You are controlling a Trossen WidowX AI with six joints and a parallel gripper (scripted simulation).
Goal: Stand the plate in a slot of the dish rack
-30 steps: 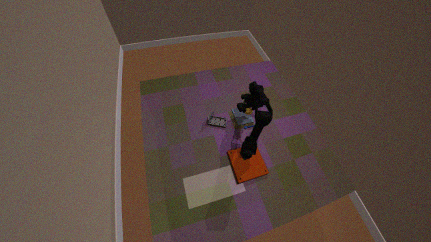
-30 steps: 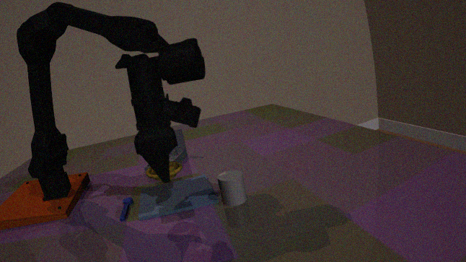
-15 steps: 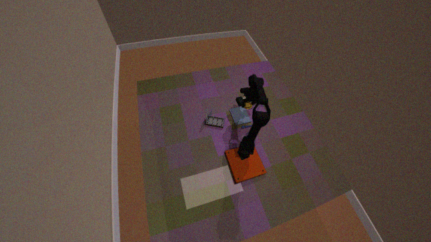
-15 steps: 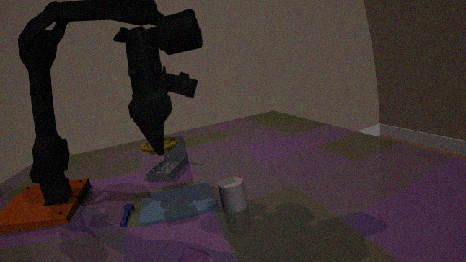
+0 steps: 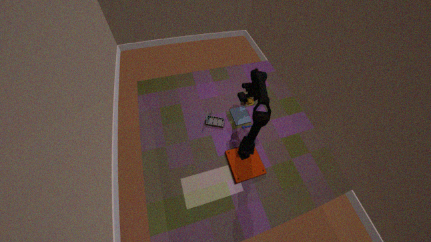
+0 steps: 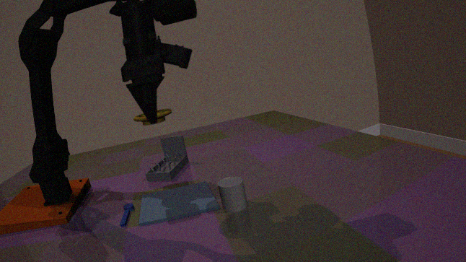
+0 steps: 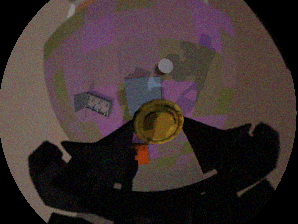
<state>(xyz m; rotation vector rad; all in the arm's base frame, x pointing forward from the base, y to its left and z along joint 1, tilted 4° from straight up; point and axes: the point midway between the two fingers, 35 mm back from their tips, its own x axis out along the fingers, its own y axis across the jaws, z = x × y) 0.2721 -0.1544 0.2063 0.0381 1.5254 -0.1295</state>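
Now: the grey dish rack 240 mm to the left of my gripper tip, 150 mm below it and 30 mm ahead of it. The rest, counted from my gripper tip: cup: 150 mm below, 100 mm ahead, 60 mm to the right; yellow plate: 10 mm above; blue mat: 170 mm below, 30 mm to the left.
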